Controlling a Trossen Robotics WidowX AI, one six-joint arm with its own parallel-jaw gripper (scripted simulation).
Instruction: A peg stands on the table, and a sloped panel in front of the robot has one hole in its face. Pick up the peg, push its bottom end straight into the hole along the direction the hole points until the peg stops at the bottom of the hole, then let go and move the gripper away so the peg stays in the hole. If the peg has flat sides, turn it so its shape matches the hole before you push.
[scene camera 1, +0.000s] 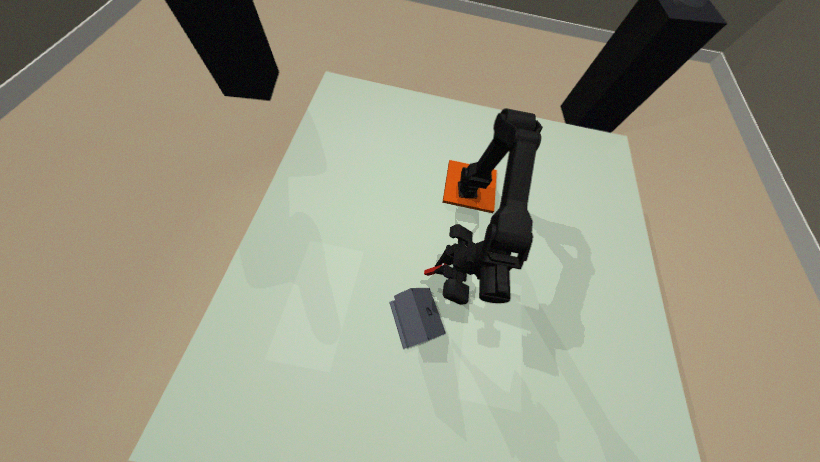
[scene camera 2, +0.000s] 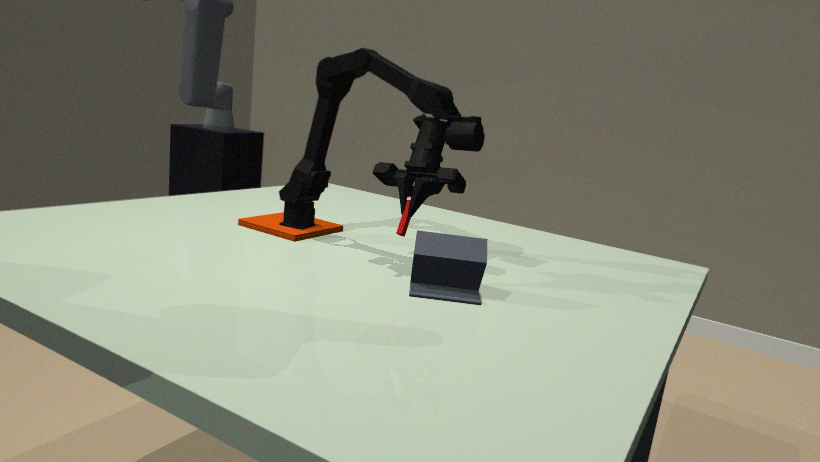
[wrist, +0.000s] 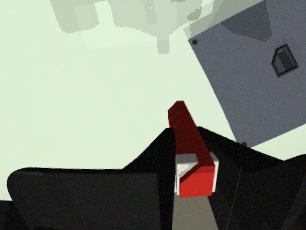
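Holding a red peg (wrist: 196, 168), the gripper (scene camera 2: 406, 216) is visible in scene camera 1 too, as the gripper (scene camera 1: 435, 269), and the wrist view shows the gripper (wrist: 182, 135) as well. The scene also has a grey sloped panel (scene camera 2: 439, 259). Scene camera 1 shows the panel (scene camera 1: 418, 325), and the wrist view has the panel (wrist: 236, 54) in frame.
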